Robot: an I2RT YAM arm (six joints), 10 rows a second.
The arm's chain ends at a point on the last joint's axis. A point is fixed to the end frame.
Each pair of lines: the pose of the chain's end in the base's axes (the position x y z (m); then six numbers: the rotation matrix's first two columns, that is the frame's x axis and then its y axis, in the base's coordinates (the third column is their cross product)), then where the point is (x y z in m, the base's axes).
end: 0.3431, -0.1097, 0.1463, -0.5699, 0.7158, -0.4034, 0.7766, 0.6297, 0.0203
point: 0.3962 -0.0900 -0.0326
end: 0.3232, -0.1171, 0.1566, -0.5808, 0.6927, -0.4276, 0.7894, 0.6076, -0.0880
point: 0.3643 -0.1148 -0.0265
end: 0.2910, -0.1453, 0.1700, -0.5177, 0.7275, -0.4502, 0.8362, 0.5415, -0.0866
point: 0.3349 -0.1499 -0.0124
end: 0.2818, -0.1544, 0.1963, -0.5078, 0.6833, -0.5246, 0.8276, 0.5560, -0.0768
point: 0.3359 -0.1697 0.0173
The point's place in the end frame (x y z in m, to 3 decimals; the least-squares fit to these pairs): 0.056 0.050 0.172
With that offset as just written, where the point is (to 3 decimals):
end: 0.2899, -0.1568, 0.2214, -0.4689, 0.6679, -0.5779, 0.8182, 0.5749, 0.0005
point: 0.362 -0.172 0.049
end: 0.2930, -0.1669, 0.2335, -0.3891, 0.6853, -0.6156, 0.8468, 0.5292, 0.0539
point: 0.376 -0.188 0.066
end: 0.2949, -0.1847, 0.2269, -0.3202, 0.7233, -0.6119, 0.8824, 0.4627, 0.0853
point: 0.380 -0.209 0.062
